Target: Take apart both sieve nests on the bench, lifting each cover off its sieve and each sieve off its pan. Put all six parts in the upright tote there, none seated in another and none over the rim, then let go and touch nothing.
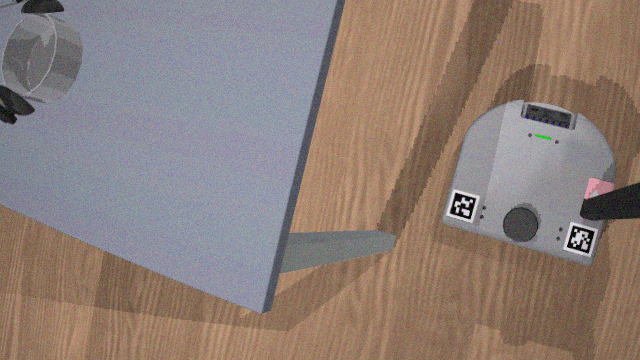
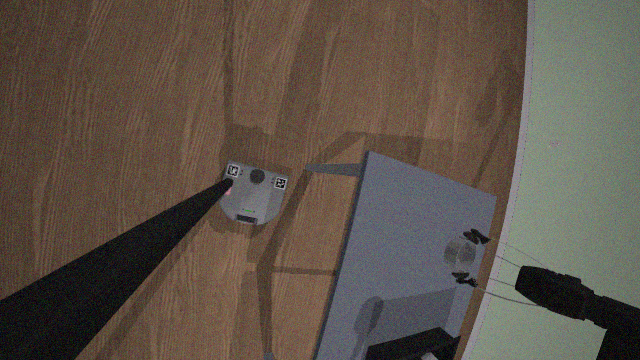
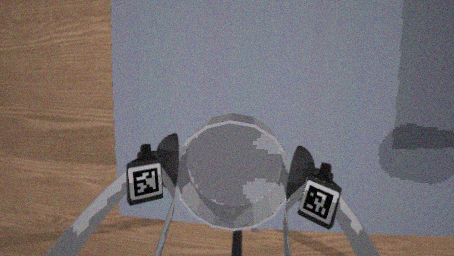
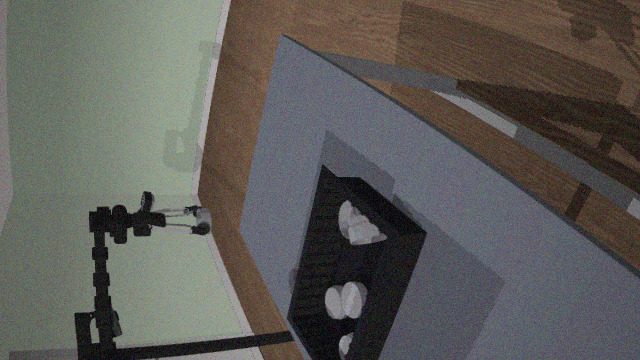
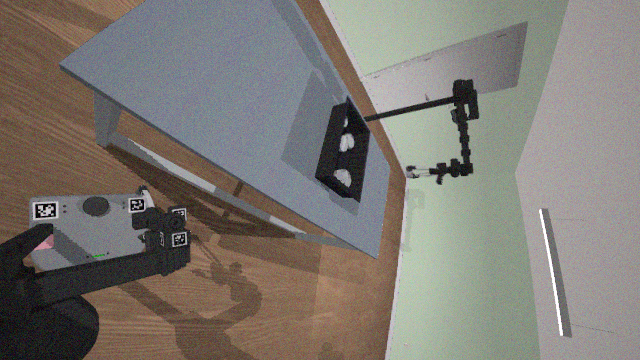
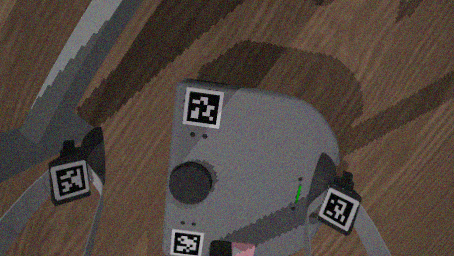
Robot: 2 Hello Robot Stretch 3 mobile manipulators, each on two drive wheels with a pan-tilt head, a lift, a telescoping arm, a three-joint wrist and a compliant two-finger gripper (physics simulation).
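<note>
r1's gripper [image 1: 30,54] [image 2: 470,257] [image 3: 233,167] [image 4: 196,220] is shut on a see-through grey round pan [image 1: 67,60] [image 2: 459,251] [image 3: 232,215] [image 4: 204,218] [image 5: 411,174], gripping opposite sides and holding it raised above the bench [image 1: 200,125] [image 2: 400,225] [image 3: 250,60] [image 4: 450,200] [image 5: 200,100]. The black tote [image 4: 400,270] [image 5: 330,145] stands upright on the bench. Inside, two pale parts [image 4: 345,220] [image 4: 365,232] lean together at one end, two more [image 4: 335,302] [image 4: 355,300] touch mid-tote, and another [image 4: 346,346] shows partly; seating is unclear. r2's gripper [image 6: 207,167] is open and empty over its own base.
r1's base [image 1: 535,170] [image 2: 252,195] stands on the floor beside the bench. r1's mast [image 4: 190,345] [image 5: 410,107] rises beyond the tote. r2's base [image 5: 90,230] [image 6: 250,140] stands near the bench's other long side. Green walls [image 4: 125,125] [image 5: 450,280] stand behind the bench.
</note>
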